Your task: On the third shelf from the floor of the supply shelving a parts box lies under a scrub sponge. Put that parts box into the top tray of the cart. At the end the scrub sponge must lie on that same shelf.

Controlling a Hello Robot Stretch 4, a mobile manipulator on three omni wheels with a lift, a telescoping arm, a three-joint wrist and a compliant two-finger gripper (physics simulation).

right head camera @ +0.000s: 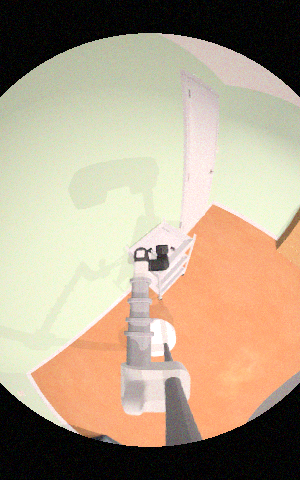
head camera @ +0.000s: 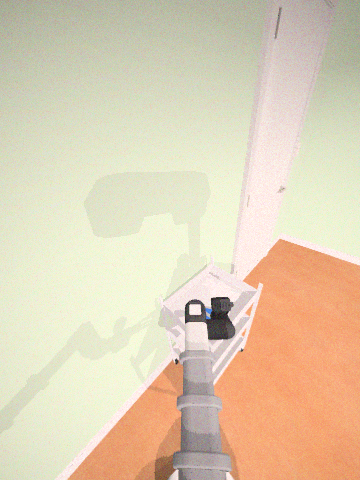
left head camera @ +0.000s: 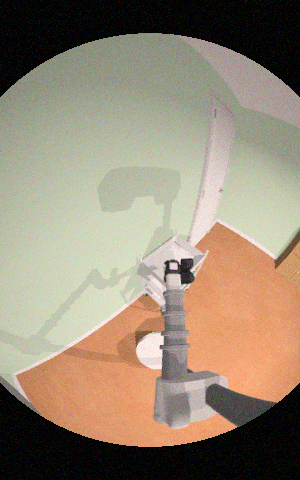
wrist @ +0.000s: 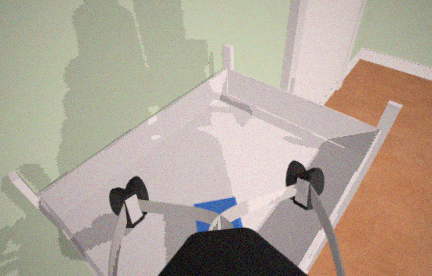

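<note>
The parts box, a blue block, lies on the floor of the cart's white top tray. My gripper hides much of it. My gripper is open above the tray, its two black fingertips wide apart and apart from the box. The box shows below and between the fingers in the wrist view. The scrub sponge and the supply shelving do not show in these views.
A green wall stands close behind the cart. A white door is beyond it to the right. A white round object is on the orange floor beside the arm. A tan wooden thing stands at the right edge.
</note>
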